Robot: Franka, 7 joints.
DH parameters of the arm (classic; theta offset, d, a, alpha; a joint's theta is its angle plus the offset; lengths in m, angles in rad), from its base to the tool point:
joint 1: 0 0.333 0 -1.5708
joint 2: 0 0 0 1.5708
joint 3: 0 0.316 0.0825 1.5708
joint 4: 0 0 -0.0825 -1.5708
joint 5: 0 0.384 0 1.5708
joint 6: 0 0 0.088 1.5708
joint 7: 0 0.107 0 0
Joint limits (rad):
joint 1: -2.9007..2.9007
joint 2: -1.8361..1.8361
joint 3: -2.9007..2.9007
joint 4: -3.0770..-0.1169
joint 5: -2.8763..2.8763
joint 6: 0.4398..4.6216
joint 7: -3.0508..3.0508
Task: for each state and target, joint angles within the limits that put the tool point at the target. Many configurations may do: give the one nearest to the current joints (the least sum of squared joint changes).
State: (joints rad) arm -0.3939 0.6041 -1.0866 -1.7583 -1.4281 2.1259 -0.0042
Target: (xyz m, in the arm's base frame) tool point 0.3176 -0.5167 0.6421
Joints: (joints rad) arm -0.1055 0.0344 -0.8321 -1.7012 -1.3999 2.0170 -0.0042
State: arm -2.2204 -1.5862 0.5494 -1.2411 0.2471 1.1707 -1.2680
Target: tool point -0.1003 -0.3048 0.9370
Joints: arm -2.5302 -0.4782 0.3203 -1.2997 0.2107 1.5427 -1.2680
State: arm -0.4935 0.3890 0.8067 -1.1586 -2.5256 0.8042 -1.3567
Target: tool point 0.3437 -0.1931 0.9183
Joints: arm -0.7520 0.1892 0.6363 -1.0133 -2.4472 0.5123 -1.3567
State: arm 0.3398 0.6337 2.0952 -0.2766 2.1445 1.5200 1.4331
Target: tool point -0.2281 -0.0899 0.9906
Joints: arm 0.1573 -0.1828 1.9740 -0.1247 1.9396 0.7126 1.4331
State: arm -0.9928 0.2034 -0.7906 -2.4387 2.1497 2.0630 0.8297
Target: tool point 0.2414 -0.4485 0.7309
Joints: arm -0.7150 -0.2902 -0.4046 -1.9484 2.1752 1.9129 0.8297
